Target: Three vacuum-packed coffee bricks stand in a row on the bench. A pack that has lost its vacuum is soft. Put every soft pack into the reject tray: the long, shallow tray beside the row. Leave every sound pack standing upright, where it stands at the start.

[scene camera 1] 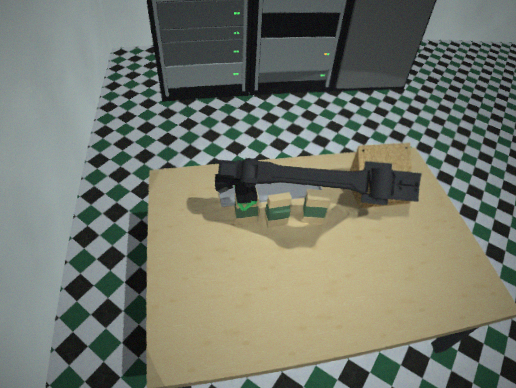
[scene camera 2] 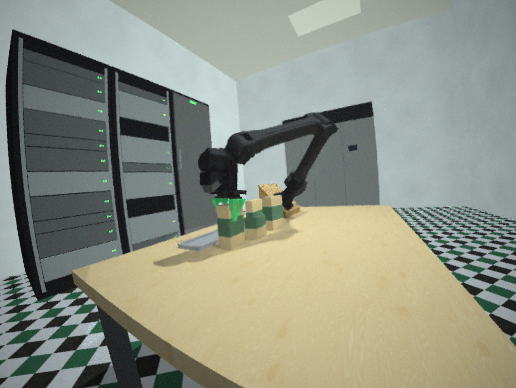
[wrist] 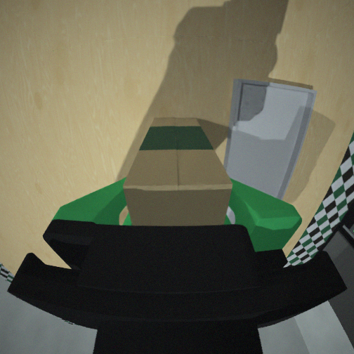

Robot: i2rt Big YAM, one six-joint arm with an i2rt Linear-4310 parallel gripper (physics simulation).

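Places are measured from the arm's base along level axes (x ahead, y left, z up), in centimetres.
Where they show: gripper, between the fingertips: (scene camera 1: 242, 204) (scene camera 2: 228, 220); arm's base, origin of its link: (scene camera 2: 282, 201).
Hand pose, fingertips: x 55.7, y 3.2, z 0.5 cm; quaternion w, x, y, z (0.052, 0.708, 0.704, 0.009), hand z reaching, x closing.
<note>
Things, the pixels of their top centre, and the offset from my fingertips.
- middle pack, centre of its top: (scene camera 1: 279, 210) (scene camera 2: 257, 215) dx -12.7, dy +3.8, dz -0.7 cm
- shallow grey reject tray, centre of its top: (scene camera 1: 271, 188) (scene camera 2: 226, 230) dx -13.8, dy -12.6, dz -7.4 cm
The left coffee pack (scene camera 1: 247, 212) (scene camera 2: 231, 229) (wrist: 177, 167), tan with a green band, stands upright at the row's near end in the second scene view. My gripper (scene camera 1: 246, 204) (scene camera 2: 228, 209) (wrist: 176, 174) is shut on its upper part, with a green finger against each side. The pack's base appears to rest on the bench. The middle pack (scene camera 1: 278, 213) (scene camera 2: 255, 220) stands upright, slightly turned, its green band bulging. The right pack (scene camera 1: 316, 211) (scene camera 2: 273, 213) stands upright with straight sides. The shallow grey reject tray (scene camera 1: 287, 191) (scene camera 2: 197, 243) (wrist: 270, 150) lies beside the row, partly hidden in both scene views.
A cork-coloured box (scene camera 1: 385, 154) (scene camera 2: 270, 189) stands near the arm's base at the bench's far right in the first scene view. The arm reaches over the tray and along the row. The bench's back edge runs close behind the tray. Server racks stand beyond the bench.
</note>
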